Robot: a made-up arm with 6 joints. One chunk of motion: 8 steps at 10 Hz.
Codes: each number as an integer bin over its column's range. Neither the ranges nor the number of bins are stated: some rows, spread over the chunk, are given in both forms.
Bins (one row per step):
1: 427 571 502 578 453 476
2: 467 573 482 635 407 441
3: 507 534 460 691 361 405
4: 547 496 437 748 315 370
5: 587 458 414 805 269 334
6: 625 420 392 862 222 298
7: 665 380 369 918 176 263
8: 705 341 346 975 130 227
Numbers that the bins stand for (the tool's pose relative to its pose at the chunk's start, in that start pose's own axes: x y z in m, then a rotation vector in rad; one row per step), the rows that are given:
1: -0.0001 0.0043 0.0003 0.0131 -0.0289 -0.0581
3: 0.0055 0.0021 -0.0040 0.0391 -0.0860 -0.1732
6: 0.0138 -0.0048 -0.0108 0.0785 -0.1722 -0.3468
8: 0.0194 -0.0095 -0.0154 0.1045 -0.2293 -0.4619
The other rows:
2: 0.0027 0.0044 -0.0018 0.0262 -0.0574 -0.1149
4: 0.0083 -0.0002 -0.0063 0.0522 -0.1145 -0.2300
5: 0.0111 -0.0025 -0.0086 0.0653 -0.1431 -0.2884
7: 0.0166 -0.0072 -0.0131 0.0914 -0.2008 -0.4035

